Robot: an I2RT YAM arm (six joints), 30 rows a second.
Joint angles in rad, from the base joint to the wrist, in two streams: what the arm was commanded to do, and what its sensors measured. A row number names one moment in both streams.
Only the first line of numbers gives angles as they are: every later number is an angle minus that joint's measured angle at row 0.
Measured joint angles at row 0:
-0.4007 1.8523 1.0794 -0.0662 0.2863 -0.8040
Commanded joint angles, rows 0 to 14:
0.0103 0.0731 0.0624 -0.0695 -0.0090 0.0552
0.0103 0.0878 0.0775 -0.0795 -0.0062 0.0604
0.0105 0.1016 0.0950 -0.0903 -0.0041 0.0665
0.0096 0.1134 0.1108 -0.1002 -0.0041 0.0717
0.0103 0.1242 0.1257 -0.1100 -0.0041 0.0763
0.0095 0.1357 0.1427 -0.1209 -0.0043 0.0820
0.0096 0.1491 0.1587 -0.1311 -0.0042 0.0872
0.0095 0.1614 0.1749 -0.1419 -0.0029 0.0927
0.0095 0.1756 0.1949 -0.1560 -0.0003 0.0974
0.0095 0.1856 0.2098 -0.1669 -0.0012 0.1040
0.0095 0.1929 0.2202 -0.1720 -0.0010 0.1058
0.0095 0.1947 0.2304 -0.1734 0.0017 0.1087
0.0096 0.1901 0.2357 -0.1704 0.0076 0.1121
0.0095 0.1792 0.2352 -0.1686 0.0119 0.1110
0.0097 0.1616 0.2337 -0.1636 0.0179 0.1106
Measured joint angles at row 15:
0.0042 0.1480 0.2220 -0.0980 0.0153 0.0847
